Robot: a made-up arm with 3 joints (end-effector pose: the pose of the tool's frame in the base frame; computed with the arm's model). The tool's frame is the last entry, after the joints.
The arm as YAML. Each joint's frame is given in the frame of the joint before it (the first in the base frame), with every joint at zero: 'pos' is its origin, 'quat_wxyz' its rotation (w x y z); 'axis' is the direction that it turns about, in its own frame. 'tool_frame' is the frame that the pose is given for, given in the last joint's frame.
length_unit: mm
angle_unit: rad
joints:
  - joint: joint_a
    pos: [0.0, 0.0, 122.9]
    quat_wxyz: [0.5, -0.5, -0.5, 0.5]
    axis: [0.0, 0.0, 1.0]
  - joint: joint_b
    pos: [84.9, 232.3, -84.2]
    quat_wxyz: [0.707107, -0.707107, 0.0, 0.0]
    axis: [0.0, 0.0, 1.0]
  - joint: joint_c
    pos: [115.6, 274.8, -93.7]
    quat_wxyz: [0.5, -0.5, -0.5, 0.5]
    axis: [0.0, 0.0, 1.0]
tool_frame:
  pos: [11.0, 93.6, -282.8]
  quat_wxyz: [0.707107, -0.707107, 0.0, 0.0]
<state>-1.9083 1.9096 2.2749</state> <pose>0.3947 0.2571 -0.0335 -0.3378 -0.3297 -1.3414</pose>
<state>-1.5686 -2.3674 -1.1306</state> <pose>-0.4547 0.1088 0.1773 -0.8458 -0.3004 1.8954</pose>
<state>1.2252 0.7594 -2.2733</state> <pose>0.6044 -0.1477 -0.0794 -1.1870 0.7438 -2.2611</pose>
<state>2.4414 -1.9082 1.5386</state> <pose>-0.3519 -0.1754 0.1380 0.3507 0.9009 1.5880</pose>
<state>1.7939 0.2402 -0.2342</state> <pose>0.4774 -0.1371 -0.2549 -1.7395 -0.2807 -0.1833</pose>
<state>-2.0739 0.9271 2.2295</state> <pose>0.5193 0.0826 0.3610 0.5543 -0.0477 -1.9474</pose>
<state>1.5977 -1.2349 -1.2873</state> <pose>-0.1707 -0.1381 -0.4370 -2.7955 0.2405 -1.4757</pose>
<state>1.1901 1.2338 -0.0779</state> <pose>0.5571 -0.0651 0.1614 -0.6106 -1.0058 -0.9075</pose>
